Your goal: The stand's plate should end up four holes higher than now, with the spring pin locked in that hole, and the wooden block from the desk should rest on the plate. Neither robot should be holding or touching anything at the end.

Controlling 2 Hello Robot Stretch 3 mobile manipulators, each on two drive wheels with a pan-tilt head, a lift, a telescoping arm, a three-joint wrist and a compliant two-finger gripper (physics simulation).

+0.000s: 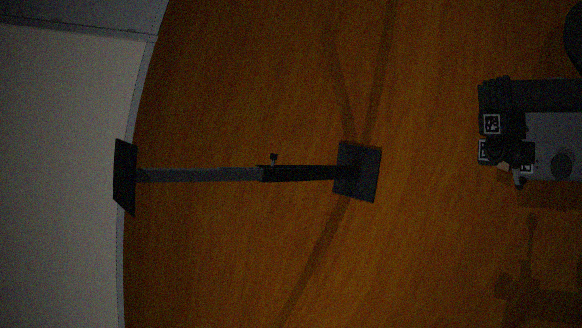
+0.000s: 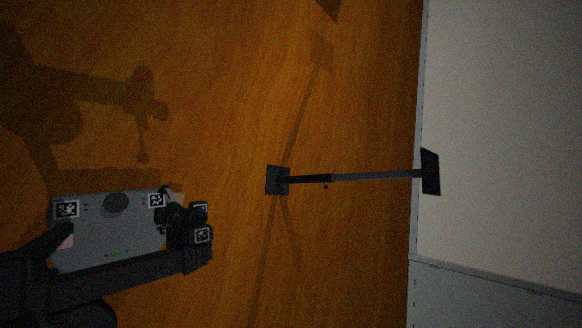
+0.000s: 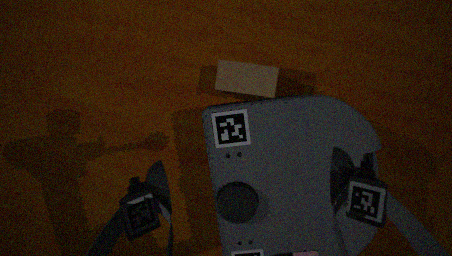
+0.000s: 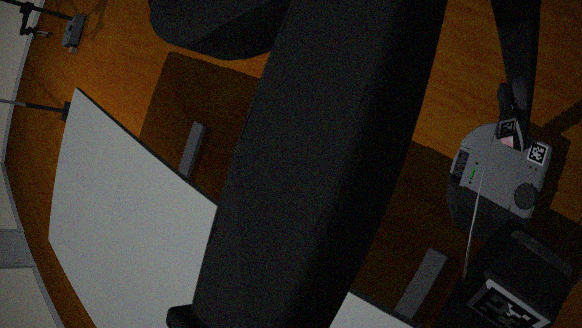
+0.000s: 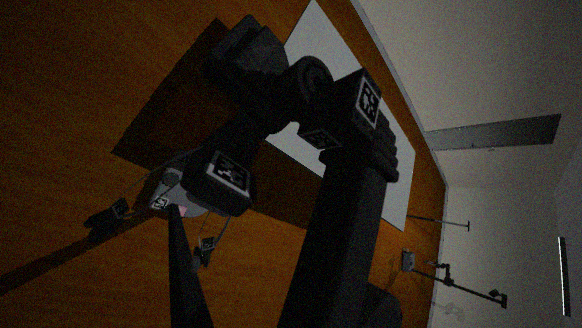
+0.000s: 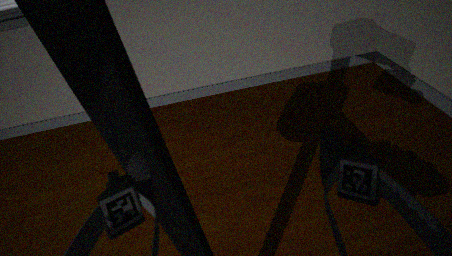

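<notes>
The stand's dark plate (image 1: 125, 175) (image 2: 431, 172) (image 5: 468, 226) tops a grey inner tube in a dark outer tube; the pin's knob (image 1: 273, 157) (image 2: 326, 186) is beside the joint. Whether it is seated in a hole cannot be told. A light block (image 1: 503, 166) (image 2: 177, 199) (image 3: 246, 78) (image 4: 74, 49) shows at the edge of r1's base; whether it lies on the floor cannot be told. r1's gripper (image 3: 250, 192) is open above r1's own base, away from the stand. r2's gripper (image 6: 240, 192) (image 5: 155, 232) is open, with floor and wall beyond it, far from the stand.
The stand's square foot (image 1: 370, 187) (image 2: 272, 187) is on the wooden floor. r1's base (image 2: 115, 230) (image 3: 290, 150) (image 4: 74, 32) is a short way off. The white desk (image 4: 125, 200) (image 5: 400, 165) lies between r2's base (image 4: 500, 165) and the stand. Walls border the floor.
</notes>
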